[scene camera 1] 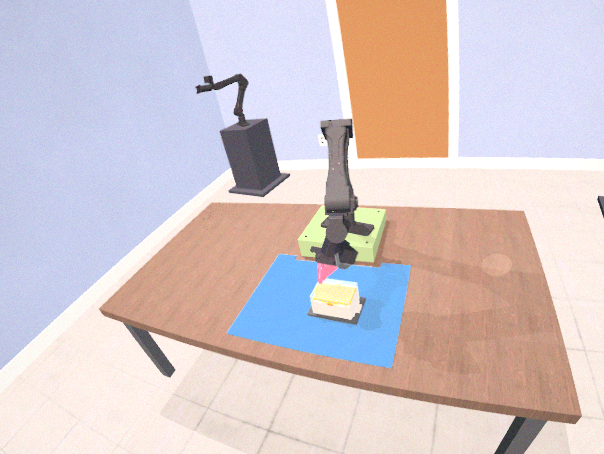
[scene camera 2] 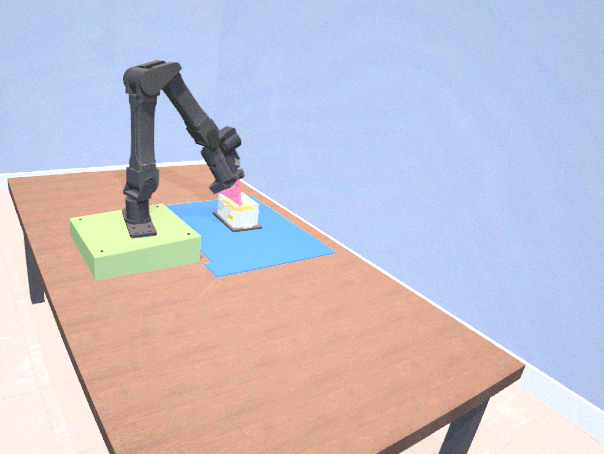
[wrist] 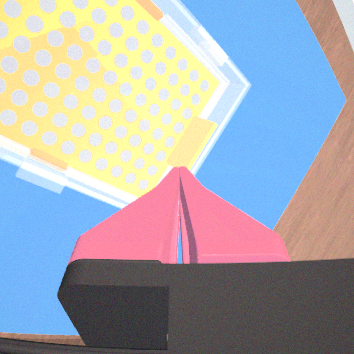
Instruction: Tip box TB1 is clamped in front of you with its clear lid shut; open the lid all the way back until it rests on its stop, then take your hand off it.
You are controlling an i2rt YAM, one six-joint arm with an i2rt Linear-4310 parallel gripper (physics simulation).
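Frame: origin at the arm's base, x up, y ahead, z left, level; centimetres.
Seen in the pictures: gripper, fingertip midpoint: (scene camera 1: 319, 283) (scene camera 2: 241, 205) (wrist: 179, 177); arm's base, origin of the base link: (scene camera 2: 138, 223).
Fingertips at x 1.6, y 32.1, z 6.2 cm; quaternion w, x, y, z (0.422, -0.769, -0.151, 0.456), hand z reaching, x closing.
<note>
Pixels of each thing's middle, then the offset from my fingertips to it. "*": a spot on its surface instead. Level surfaces: height alone.
- tip box TB1, body centre: (wrist: 84, 77) (scene camera 1: 335, 298) (scene camera 2: 237, 210) dy +1.0, dx -3.9, dz +5.4 cm
- dark base plate, surface spot: (scene camera 1: 313, 314) * dy +6.7, dx -7.0, dz +0.4 cm
- yellow tip rack, body centre: (wrist: 102, 83) (scene camera 1: 334, 291) (scene camera 2: 238, 201) dy +0.9, dx -0.9, dz +5.4 cm
- blue mat, its level: dx -7.8 cm
- wooden table, its level: dx -8.0 cm
The tip box TB1 (scene camera 1: 336, 310) (scene camera 2: 244, 219) stands on a dark base plate (scene camera 1: 313, 314) (scene camera 2: 255, 228), with a yellow tip rack (wrist: 102, 100) inside. Its clear lid (wrist: 234, 86) shows as a pale outline around the rack; it looks down over the box, and whether it is slightly raised I cannot tell. My gripper (scene camera 1: 320, 282) (scene camera 2: 241, 204) (wrist: 179, 177) is shut and empty, its pink fingers together and pointing down. The tips are at the arm-side edge of the box, near one corner, and overlap the lid's rim in the wrist view. Contact cannot be made out.
The box stands on a blue mat (scene camera 1: 280, 310) (scene camera 2: 280, 245) (wrist: 290, 125) on the wooden table (scene camera 1: 450, 320) (scene camera 2: 310, 340). The arm's green base block (scene camera 1: 307, 248) (scene camera 2: 150, 264) is behind the box in the first scene view. Another arm on a dark pedestal (scene camera 1: 255, 157) stands beyond the table.
</note>
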